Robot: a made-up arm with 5 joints. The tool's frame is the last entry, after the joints.
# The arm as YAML. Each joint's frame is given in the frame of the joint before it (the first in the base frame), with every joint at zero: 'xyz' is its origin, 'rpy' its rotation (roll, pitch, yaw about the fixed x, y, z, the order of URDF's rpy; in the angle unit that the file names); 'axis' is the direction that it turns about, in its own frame. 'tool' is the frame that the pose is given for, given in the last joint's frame.
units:
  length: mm
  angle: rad
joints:
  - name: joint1
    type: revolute
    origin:
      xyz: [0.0, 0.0, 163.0]
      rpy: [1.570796, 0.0, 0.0]
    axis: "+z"
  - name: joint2
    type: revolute
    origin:
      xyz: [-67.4, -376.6, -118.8]
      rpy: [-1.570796, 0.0, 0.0]
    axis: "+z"
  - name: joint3
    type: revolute
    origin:
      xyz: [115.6, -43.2, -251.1]
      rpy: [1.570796, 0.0, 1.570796]
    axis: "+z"
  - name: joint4
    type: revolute
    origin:
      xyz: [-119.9, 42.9, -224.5]
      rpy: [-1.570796, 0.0, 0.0]
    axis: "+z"
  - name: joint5
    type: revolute
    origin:
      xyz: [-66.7, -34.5, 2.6]
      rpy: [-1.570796, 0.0, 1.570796]
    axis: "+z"
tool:
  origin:
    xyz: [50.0, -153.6, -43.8]
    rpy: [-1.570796, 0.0, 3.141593]
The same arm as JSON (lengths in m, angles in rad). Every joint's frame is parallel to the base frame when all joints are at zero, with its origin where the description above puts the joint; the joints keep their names.
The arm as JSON. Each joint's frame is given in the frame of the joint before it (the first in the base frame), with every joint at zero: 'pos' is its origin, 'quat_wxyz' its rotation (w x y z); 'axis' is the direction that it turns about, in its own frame. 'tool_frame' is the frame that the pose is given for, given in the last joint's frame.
{
  "length_unit": "m",
  "angle_unit": "rad",
  "joints": [
    {
      "joint": "joint1",
      "pos": [
        0.0,
        0.0,
        0.163
      ],
      "quat_wxyz": [
        1.0,
        0.0,
        0.0,
        0.0
      ],
      "axis": [
        0.0,
        -1.0,
        0.0
      ]
    },
    {
      "joint": "joint2",
      "pos": [
        -0.0674,
        0.1188,
        -0.3766
      ],
      "quat_wxyz": [
        1.0,
        0.0,
        0.0,
        0.0
      ],
      "axis": [
        0.0,
        0.0,
        1.0
      ]
    },
    {
      "joint": "joint3",
      "pos": [
        0.1156,
        -0.0432,
        -0.2511
      ],
      "quat_wxyz": [
        1.0,
        0.0,
        0.0,
        0.0
      ],
      "axis": [
        1.0,
        0.0,
        0.0
      ]
    },
    {
      "joint": "joint4",
      "pos": [
        -0.2245,
        -0.1199,
        0.0429
      ],
      "quat_wxyz": [
        1.0,
        0.0,
        0.0,
        0.0
      ],
      "axis": [
        0.0,
        0.0,
        1.0
      ]
    },
    {
      "joint": "joint5",
      "pos": [
        0.0345,
        -0.0667,
        0.0026
      ],
      "quat_wxyz": [
        1.0,
        0.0,
        0.0,
        0.0
      ],
      "axis": [
        0.0,
        -1.0,
        0.0
      ]
    }
  ],
  "tool_frame": {
    "pos": [
      -0.05,
      0.0438,
      0.1536
    ],
    "quat_wxyz": [
      1.0,
      0.0,
      0.0,
      0.0
    ]
  }
}

